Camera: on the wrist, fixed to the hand. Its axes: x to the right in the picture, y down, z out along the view.
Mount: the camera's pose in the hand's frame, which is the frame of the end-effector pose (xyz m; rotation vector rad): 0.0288 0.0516 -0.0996 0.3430 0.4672 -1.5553
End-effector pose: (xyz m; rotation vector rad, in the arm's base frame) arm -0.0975 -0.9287 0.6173 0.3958 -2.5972 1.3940
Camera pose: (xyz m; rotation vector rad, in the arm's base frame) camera -0.1387 -0.8227 0.6390 1.4428 -0.9677 0.9928
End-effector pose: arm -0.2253 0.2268 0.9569 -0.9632 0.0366 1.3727
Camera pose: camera -0.2109 0.1855 0.8496 -0.6627 -0.1078 -0.2915
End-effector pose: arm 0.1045 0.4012 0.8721 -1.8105 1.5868 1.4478
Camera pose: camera 0.1013 0.2916 0.9092 -2.2174 0.1200 0.0291
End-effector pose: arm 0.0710 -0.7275 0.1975 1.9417 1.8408 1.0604
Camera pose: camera 0.0425 -0.7373 0.3093 -0.1260 2.8647 0.5825
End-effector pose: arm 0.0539 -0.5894 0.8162 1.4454 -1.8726 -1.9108
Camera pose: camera 0.0769 -0.6925 0.8638 -2.2949 0.4470 0.6908
